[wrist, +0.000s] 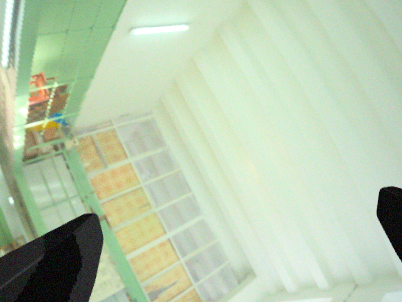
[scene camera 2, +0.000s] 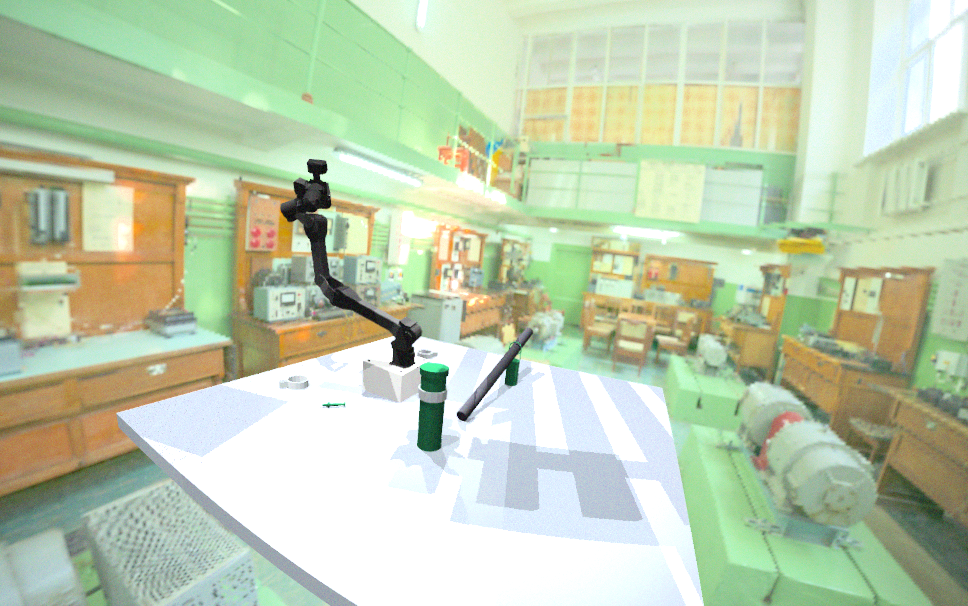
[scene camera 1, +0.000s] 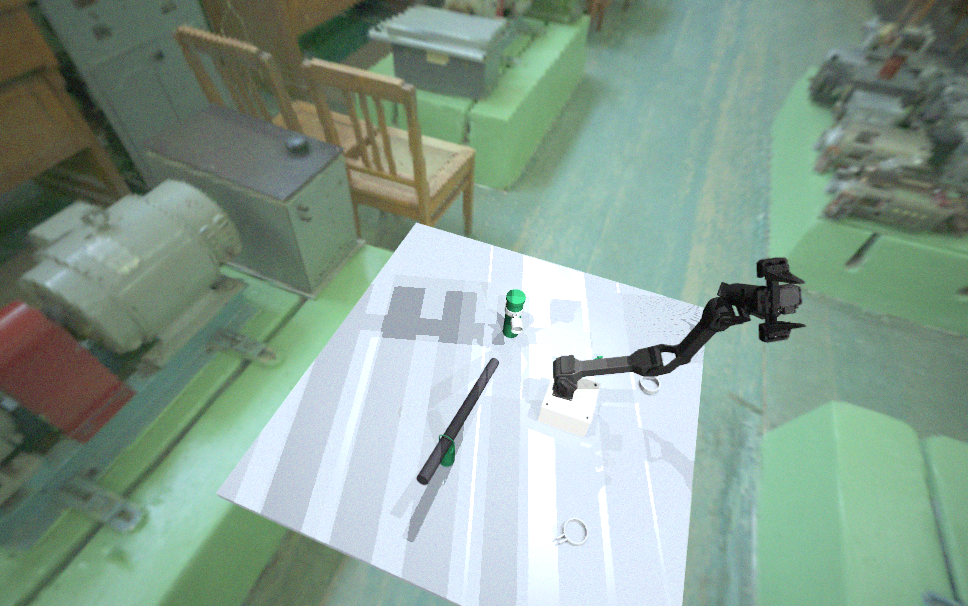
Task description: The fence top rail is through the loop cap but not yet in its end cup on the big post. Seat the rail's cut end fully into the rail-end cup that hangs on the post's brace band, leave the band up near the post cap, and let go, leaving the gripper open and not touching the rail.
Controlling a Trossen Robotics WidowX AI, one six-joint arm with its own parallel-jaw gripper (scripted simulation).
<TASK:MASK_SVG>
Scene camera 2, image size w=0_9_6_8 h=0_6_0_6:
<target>gripper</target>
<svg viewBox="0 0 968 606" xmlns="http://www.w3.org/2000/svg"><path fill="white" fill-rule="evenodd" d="M309 159L307 161L307 170L310 174L313 174L314 179L308 181L299 177L293 182L294 192L297 195L296 198L302 200L307 191L314 190L322 197L321 203L323 207L320 209L330 209L331 193L329 182L320 180L320 176L328 171L327 160Z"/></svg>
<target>dark top rail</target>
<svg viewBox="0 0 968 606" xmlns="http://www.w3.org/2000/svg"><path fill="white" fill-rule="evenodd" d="M531 328L524 330L516 340L518 343L514 343L499 363L460 407L460 410L457 412L457 417L460 420L465 421L472 414L508 365L511 364L521 351L521 347L523 348L533 335Z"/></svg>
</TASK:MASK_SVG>
